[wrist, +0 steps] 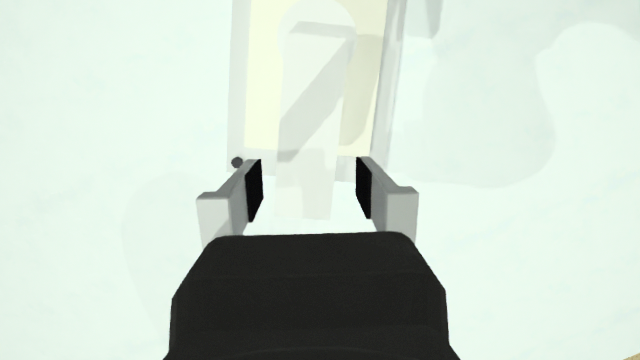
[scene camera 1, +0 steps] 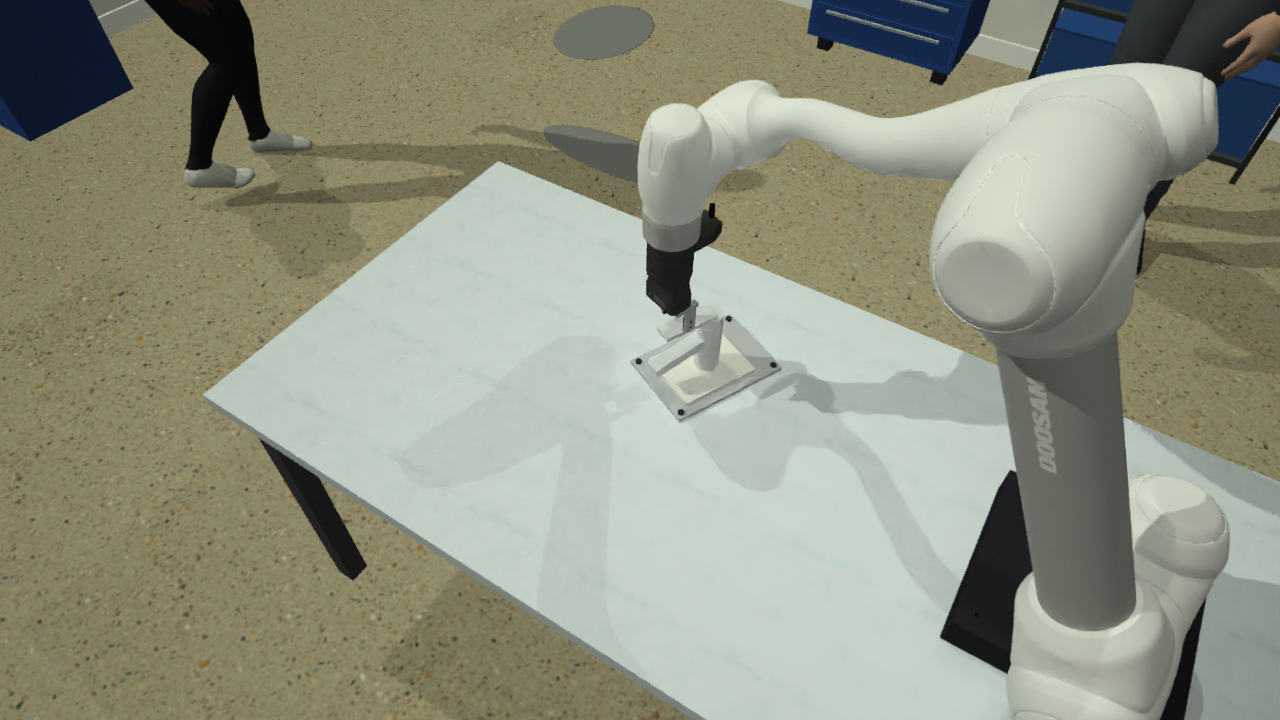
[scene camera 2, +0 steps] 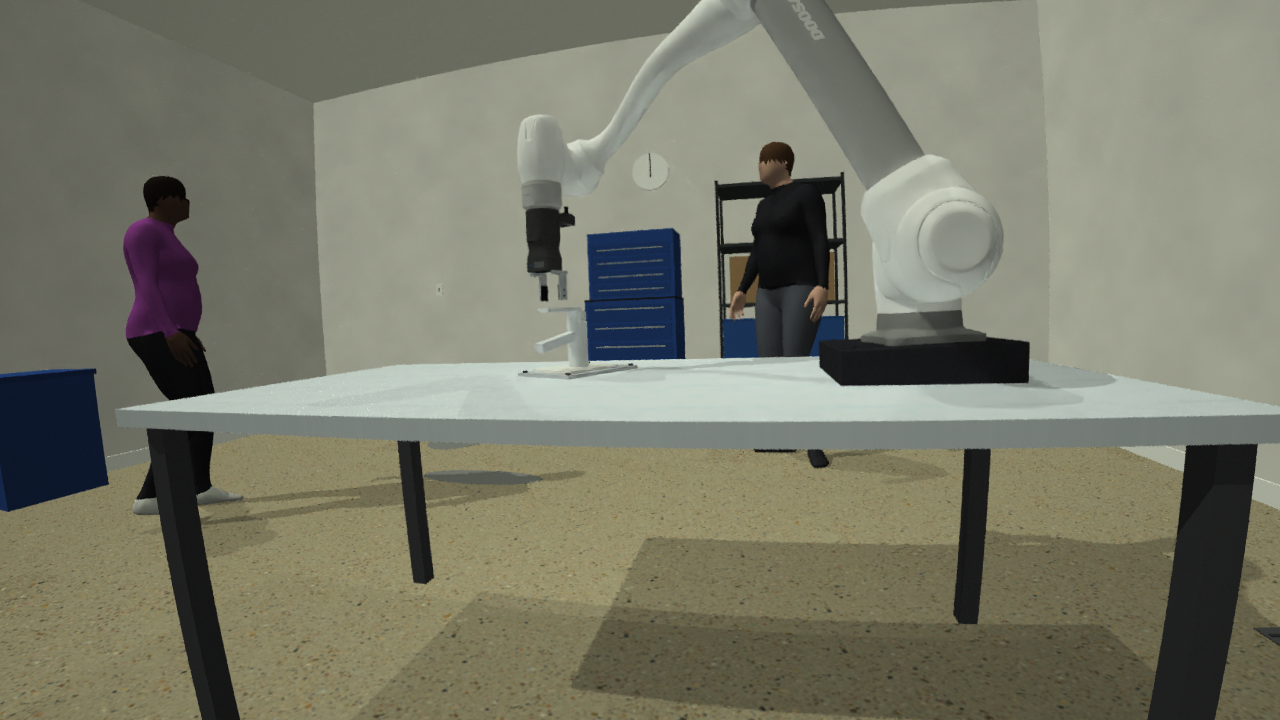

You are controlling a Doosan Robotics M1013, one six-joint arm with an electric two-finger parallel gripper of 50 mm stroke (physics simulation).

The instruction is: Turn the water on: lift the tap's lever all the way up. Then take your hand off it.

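Pixels of known places: gripper, fingertip midpoint: (wrist: 309, 177) (scene camera 1: 677, 320) (scene camera 2: 553, 300); arm's base, origin of the base link: (scene camera 2: 919, 341).
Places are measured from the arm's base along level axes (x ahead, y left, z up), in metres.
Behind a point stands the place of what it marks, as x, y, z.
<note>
The white tap (scene camera 1: 708, 349) {0.709, -0.189, 0.012} (scene camera 2: 578, 340) {0.711, -0.188, 0.013} stands upright on a grey-rimmed plate (scene camera 1: 660, 388) {0.770, -0.115, -0.057} (wrist: 237, 100) {0.805, -0.213, -0.057}. Its flat lever (scene camera 1: 669, 330) {0.764, -0.131, 0.091} (scene camera 2: 560, 309) {0.739, -0.143, 0.087} (wrist: 310, 125) {0.743, -0.169, 0.091} extends from the column's top and looks about level in scene view 2. The spout (scene camera 1: 675, 354) {0.755, -0.141, 0.022} (scene camera 2: 554, 342) {0.752, -0.127, 0.013} slopes down below it on the same side. My gripper (scene camera 1: 685, 320) {0.756, -0.145, 0.109} (scene camera 2: 553, 293) {0.756, -0.145, 0.109} (wrist: 309, 177) {0.756, -0.145, 0.109} is open and empty, pointing down. Its fingertips are a little above the lever's free end in scene view 2. In the wrist view the lever's end shows between the two fingers, seen from above.
The tap's plate is on a pale table (scene camera 1: 501, 295) {1.181, -0.197, -0.065} (scene camera 2: 358, 402) {1.021, 0.213, -0.065}. My arm's black base block (scene camera 1: 980, 582) {0.159, 0.044, -0.004} (scene camera 2: 923, 362) {0.049, 0.139, -0.027} stands at the table's right. One person (scene camera 2: 163, 277) stands beyond the left end, another (scene camera 2: 789, 237) behind the table, near blue drawers (scene camera 2: 633, 268).
</note>
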